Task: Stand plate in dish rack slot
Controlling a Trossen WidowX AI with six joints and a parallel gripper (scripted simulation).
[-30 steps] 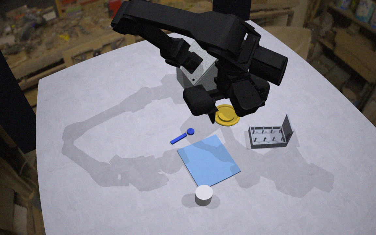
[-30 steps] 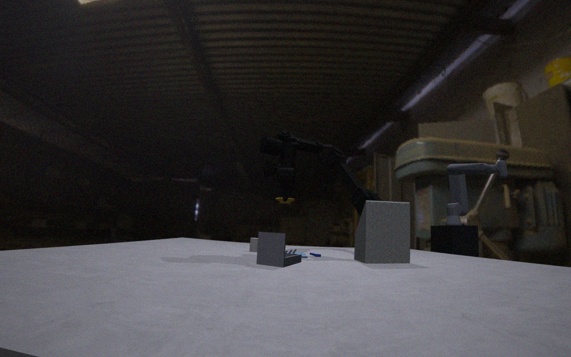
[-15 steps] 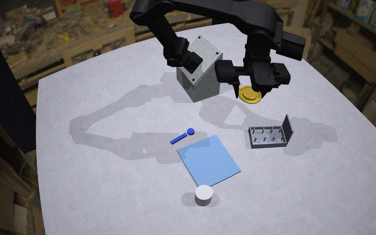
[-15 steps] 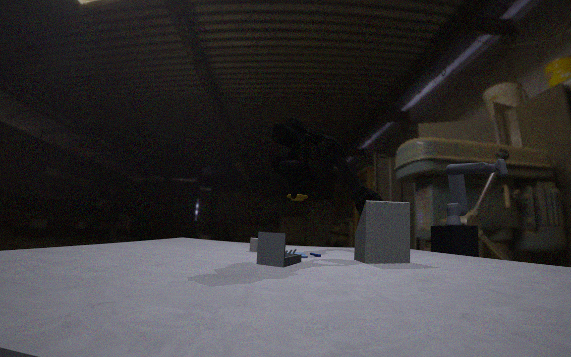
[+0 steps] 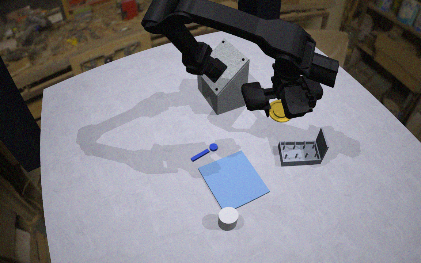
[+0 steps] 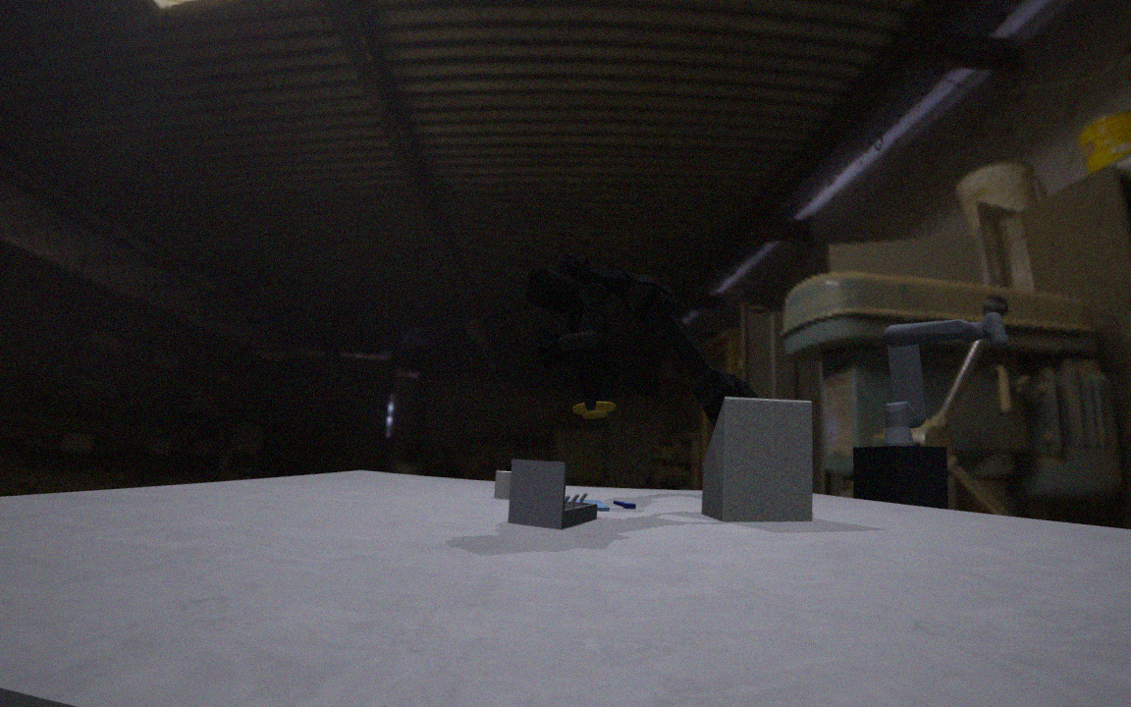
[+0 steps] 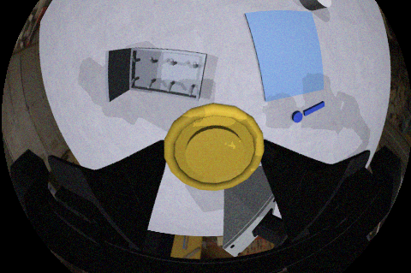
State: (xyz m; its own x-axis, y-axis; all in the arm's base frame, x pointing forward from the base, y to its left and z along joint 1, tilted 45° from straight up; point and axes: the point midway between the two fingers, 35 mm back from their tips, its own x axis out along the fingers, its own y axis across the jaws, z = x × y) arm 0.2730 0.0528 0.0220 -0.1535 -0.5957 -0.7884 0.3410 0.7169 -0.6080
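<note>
Right now my gripper tip is 13 cm above the grey dish rack, 7 cm to the right of it and 6 cm short of it. Round my gripper tip: light blue mat (15 cm below, 14 cm to the right, 3 cm ahead); blue spoon (15 cm to the right, 15 cm below, 9 cm behind); yellow plate (1 cm above).
</note>
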